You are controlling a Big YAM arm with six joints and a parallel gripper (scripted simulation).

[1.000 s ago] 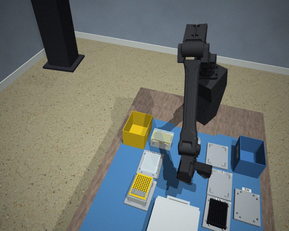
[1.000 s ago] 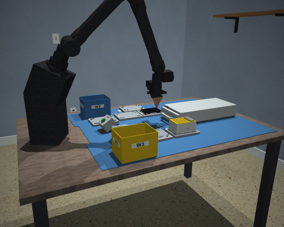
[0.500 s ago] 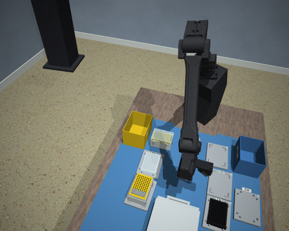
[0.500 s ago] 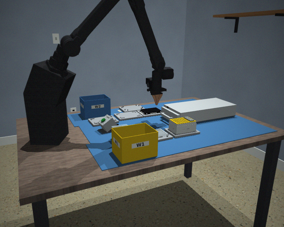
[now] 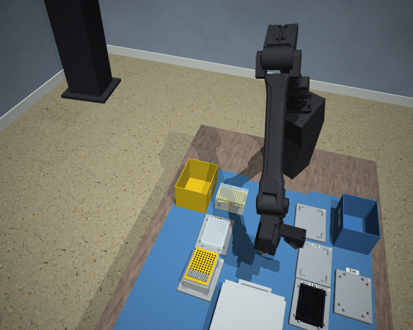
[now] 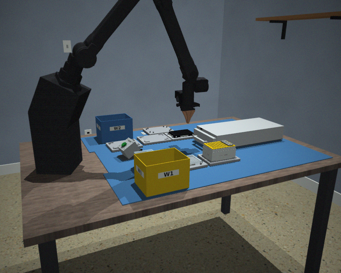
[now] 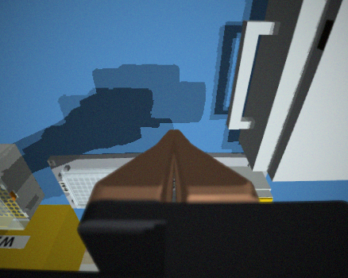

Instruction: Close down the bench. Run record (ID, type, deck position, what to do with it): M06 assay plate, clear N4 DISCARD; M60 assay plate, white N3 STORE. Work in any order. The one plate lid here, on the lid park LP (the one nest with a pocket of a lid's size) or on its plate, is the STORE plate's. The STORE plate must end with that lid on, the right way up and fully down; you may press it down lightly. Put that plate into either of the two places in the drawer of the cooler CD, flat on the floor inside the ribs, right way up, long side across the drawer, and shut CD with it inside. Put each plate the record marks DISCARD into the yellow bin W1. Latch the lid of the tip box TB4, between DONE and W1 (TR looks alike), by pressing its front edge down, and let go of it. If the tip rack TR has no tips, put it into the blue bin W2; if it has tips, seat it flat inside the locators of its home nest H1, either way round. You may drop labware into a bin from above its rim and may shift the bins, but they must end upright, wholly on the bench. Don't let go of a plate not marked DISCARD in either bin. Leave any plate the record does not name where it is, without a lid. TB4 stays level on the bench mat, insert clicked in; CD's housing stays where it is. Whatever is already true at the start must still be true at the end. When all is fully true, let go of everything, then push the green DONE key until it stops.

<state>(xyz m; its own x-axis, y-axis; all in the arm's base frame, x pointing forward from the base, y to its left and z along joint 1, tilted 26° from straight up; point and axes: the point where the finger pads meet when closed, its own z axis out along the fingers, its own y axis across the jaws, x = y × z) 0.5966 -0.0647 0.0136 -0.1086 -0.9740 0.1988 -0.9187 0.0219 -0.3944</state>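
My hand is 130 mm past the clear assay plate M06, 170 mm to the left of it and 130 mm above it. The rest, counted from my hand: white assay plate 170 mm ahead, 20 mm to the right, 120 mm below; then tip rack TR 40 mm ahead, 200 mm to the right, 90 mm below; then clear plate lid 170 mm ahead, 20 mm to the right, 120 mm below.
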